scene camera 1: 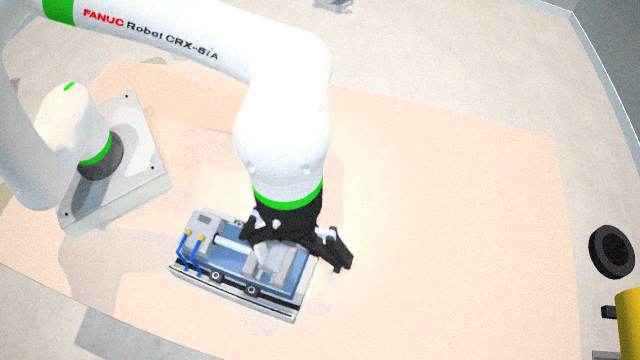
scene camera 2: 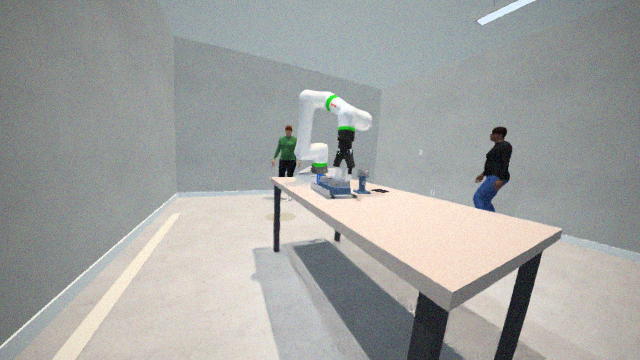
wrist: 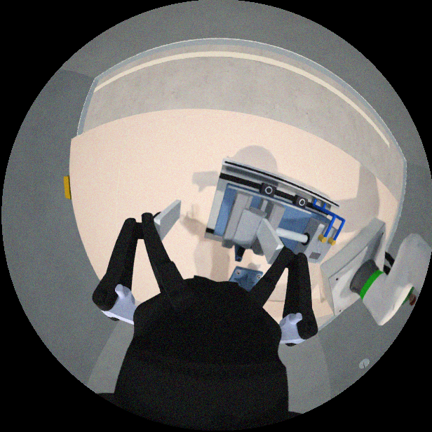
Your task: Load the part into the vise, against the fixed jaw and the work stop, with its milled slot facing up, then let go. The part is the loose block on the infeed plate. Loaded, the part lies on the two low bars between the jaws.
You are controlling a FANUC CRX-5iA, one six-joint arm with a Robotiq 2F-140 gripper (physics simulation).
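Places are measured from the arm's base along level axes (x ahead, y left, z up), in metres.
Pixels of known places: gripper, fingertip midpoint: (scene camera 1: 296, 267) (scene camera 2: 341, 179); arm's base, link origin: (scene camera 1: 99, 155) (scene camera 2: 319, 172).
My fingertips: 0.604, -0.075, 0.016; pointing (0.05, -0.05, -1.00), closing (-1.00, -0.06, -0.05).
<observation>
Ahead of a thing's pixels: the offset from my fingertips to its top centre, as dx, dy, dz. "spot": to the spot under its first point.
The grey block @(-0.053, +0.006, +0.013) (scene camera 1: 274, 254) (wrist: 248, 225), which looks like the part, sits between the jaws of the blue and grey vise @(-0.126, +0.000, -0.007) (scene camera 1: 204, 231) (scene camera 2: 336, 188) (wrist: 314, 245). The fixed jaw (wrist: 237, 215) is on its left in the wrist view. The dark work stop (wrist: 240, 253) shows at the block's lower end. I cannot make out the slot, the low bars or small gaps. My gripper (scene camera 1: 295, 262) (scene camera 2: 343, 171) (wrist: 220, 217) is wide open and empty above the vise. In the wrist view, one finger overlaps the block's right side and the other is left of the vise.
A stand with a blue foot @(spot: -0.122, +0.216, -0.047) (scene camera 2: 362, 184) (wrist: 245, 278) is beside the vise, partly hidden by my gripper in the wrist view. A flat black plate @(-0.175, +0.408, -0.098) (scene camera 2: 380, 190) lies beyond it. Blue hoses (scene camera 1: 196, 260) (wrist: 341, 227) rise at the vise's end, near the robot base plate (scene camera 1: 142, 155) (wrist: 350, 260).
</observation>
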